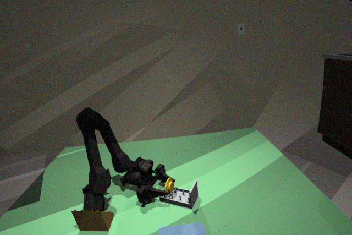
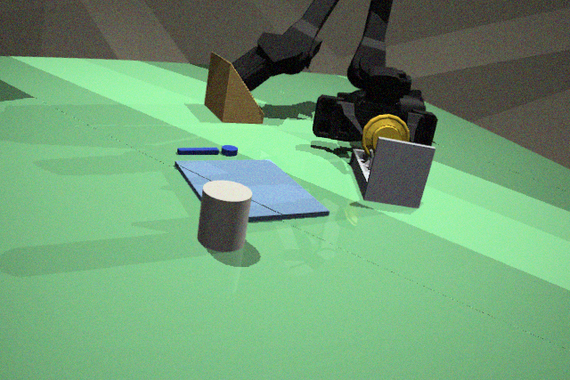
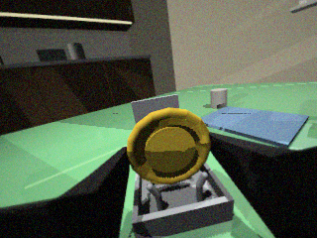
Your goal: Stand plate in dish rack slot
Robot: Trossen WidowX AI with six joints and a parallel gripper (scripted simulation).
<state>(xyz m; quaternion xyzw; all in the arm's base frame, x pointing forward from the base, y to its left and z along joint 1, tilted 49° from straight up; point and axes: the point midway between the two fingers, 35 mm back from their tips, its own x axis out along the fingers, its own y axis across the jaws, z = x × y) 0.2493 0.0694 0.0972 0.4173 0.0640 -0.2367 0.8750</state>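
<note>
The yellow plate lies 10 mm behind my gripper tip. Round my gripper tip: light blue mat 20 mm ahead, 210 mm to the right, 50 mm below; then dish rack 20 mm ahead, 10 mm to the right, 30 mm below.
</note>
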